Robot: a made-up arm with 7 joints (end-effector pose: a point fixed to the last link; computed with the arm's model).
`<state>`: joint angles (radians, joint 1 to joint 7).
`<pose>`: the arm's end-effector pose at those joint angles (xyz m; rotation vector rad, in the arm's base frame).
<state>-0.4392 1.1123 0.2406 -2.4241 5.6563 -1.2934 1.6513</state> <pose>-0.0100 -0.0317 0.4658 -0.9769 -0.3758 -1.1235</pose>
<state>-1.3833 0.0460 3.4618 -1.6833 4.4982 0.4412 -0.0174</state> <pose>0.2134 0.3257 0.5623 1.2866 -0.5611 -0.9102</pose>
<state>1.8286 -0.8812 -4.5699 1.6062 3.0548 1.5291 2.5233</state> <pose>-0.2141 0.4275 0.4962 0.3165 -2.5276 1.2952</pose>
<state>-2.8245 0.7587 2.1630 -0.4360 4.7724 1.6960 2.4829</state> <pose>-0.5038 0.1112 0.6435 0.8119 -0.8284 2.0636</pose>
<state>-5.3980 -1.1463 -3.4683 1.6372 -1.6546 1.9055 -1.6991</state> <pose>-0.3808 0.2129 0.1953 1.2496 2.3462 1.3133</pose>
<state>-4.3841 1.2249 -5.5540 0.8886 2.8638 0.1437 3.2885</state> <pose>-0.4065 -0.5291 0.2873 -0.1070 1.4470 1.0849</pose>
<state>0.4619 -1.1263 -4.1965 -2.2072 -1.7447 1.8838 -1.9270</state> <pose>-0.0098 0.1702 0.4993 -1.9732 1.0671 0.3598</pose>
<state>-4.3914 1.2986 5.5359 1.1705 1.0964 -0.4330 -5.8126</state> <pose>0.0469 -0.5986 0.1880 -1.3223 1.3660 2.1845</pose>
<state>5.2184 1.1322 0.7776 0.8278 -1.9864 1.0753 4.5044</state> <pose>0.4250 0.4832 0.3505 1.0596 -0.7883 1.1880</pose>
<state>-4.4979 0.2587 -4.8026 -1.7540 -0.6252 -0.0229 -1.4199</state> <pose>0.3485 -0.1030 0.5589 1.5537 -0.7458 -1.8917</pose>
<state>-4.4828 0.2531 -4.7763 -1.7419 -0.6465 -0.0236 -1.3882</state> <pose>0.3467 -0.1174 0.5611 1.5429 -0.7977 -1.9089</pose>
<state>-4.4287 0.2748 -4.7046 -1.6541 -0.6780 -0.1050 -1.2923</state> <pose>0.3348 -0.1719 0.5814 1.5267 -0.9026 -1.9211</pose>
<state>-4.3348 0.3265 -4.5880 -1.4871 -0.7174 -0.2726 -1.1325</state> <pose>0.2921 -0.2643 0.6171 1.4884 -1.0705 -1.9085</pose>
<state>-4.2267 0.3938 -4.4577 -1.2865 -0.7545 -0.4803 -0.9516</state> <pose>0.2101 -0.3567 0.6524 1.4027 -1.2694 -1.8603</pose>
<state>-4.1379 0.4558 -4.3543 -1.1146 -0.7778 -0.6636 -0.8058</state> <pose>0.1213 -0.4135 0.6747 1.2871 -1.4261 -1.8010</pose>
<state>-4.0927 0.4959 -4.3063 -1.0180 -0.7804 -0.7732 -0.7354</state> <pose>0.0693 -0.4348 0.6833 1.2147 -1.4890 -1.7633</pose>
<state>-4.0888 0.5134 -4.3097 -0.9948 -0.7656 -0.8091 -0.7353</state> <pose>0.0612 -0.4382 0.6836 1.2166 -1.4735 -1.7517</pose>
